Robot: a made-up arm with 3 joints.
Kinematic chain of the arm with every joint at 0, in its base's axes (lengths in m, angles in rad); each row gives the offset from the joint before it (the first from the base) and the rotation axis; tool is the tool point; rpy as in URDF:
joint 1: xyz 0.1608 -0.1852 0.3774 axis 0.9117 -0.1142 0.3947
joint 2: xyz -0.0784 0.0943 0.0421 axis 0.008 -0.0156 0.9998
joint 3: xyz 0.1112 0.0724 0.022 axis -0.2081 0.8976 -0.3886
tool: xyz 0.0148 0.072 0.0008 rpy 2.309 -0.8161 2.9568
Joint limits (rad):
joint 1: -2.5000..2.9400
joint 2: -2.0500..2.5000
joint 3: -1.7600..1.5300
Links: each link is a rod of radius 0.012 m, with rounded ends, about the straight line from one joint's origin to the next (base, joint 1, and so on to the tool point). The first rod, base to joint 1, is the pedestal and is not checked.
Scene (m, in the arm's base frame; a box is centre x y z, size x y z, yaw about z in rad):
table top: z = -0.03
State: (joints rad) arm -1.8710 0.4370 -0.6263
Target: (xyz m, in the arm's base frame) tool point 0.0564 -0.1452 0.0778
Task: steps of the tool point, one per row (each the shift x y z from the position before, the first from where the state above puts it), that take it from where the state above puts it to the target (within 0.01 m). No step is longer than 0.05 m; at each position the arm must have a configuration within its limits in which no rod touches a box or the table.
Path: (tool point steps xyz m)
1: -0.0319 -0.0009 -0.0229
2: -0.0364 0.0020 -0.0148
3: -0.0384 0.0053 -0.0058
4: -0.0378 0.0092 0.0039
5: -0.0342 0.0128 0.0135

